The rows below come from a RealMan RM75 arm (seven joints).
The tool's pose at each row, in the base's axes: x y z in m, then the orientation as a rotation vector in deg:
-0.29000 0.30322 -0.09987 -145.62 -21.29 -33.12
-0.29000 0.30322 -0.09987 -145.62 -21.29 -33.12
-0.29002 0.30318 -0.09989 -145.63 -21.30 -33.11
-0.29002 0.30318 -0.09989 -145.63 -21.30 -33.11
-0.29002 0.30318 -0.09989 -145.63 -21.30 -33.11
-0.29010 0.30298 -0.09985 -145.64 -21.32 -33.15
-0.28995 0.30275 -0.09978 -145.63 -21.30 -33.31
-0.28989 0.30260 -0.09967 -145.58 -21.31 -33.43
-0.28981 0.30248 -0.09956 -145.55 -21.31 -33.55
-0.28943 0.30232 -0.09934 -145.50 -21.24 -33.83
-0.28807 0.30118 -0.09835 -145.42 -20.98 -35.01
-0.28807 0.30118 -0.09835 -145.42 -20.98 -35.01
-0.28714 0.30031 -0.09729 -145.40 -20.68 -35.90
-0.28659 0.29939 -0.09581 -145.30 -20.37 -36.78
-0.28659 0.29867 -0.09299 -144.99 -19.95 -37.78
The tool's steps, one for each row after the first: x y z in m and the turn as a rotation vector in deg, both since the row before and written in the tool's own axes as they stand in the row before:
0.00000 0.00000 0.00000 0.00 0.00 0.00
-0.00003 0.00003 -0.00001 -0.01 -0.01 -0.01
0.00000 0.00000 0.00000 0.00 0.00 0.00
0.00000 0.00000 0.00000 0.00 0.00 0.00
-0.00008 0.00012 -0.00016 -0.02 0.02 -0.02
0.00013 0.00022 -0.00013 -0.04 0.11 -0.02
0.00008 0.00010 -0.00015 0.01 0.09 -0.03
0.00010 0.00008 -0.00012 0.00 0.09 -0.02
0.00041 0.00018 -0.00013 -0.03 0.21 -0.01
0.00148 0.00104 -0.00092 -0.27 0.85 -0.08
0.00000 0.00000 0.00000 0.00 0.00 0.00
0.00120 0.00064 -0.00095 -0.25 0.65 0.01
0.00108 0.00038 -0.00142 -0.18 0.67 0.03
0.00133 -0.00052 -0.00254 -0.03 0.83 0.10

